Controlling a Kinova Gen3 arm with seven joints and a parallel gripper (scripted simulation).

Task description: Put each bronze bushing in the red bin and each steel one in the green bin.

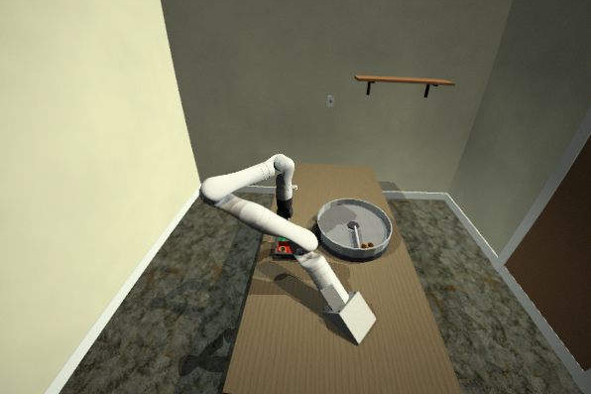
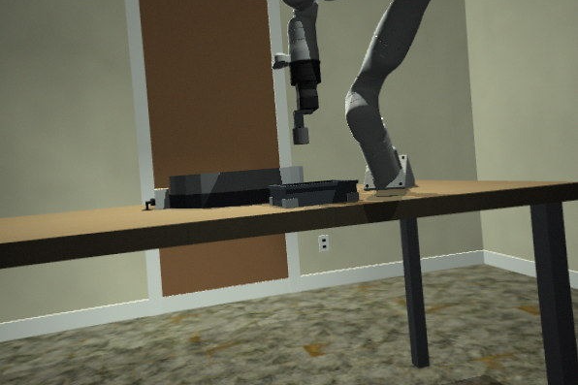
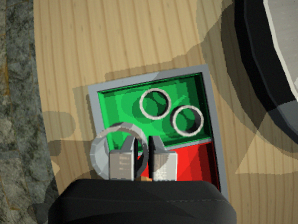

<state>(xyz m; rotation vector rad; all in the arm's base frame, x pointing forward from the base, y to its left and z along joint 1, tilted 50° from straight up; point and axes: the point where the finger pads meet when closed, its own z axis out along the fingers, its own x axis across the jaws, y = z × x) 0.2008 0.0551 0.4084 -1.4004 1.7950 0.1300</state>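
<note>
Now: the bin tray 20 mm behind my hand, 20 mm to the right of it and 160 mm below it. The rest, counted from my hand: grey turntable: 150 mm ahead, 350 mm to the right, 130 mm below.
</note>
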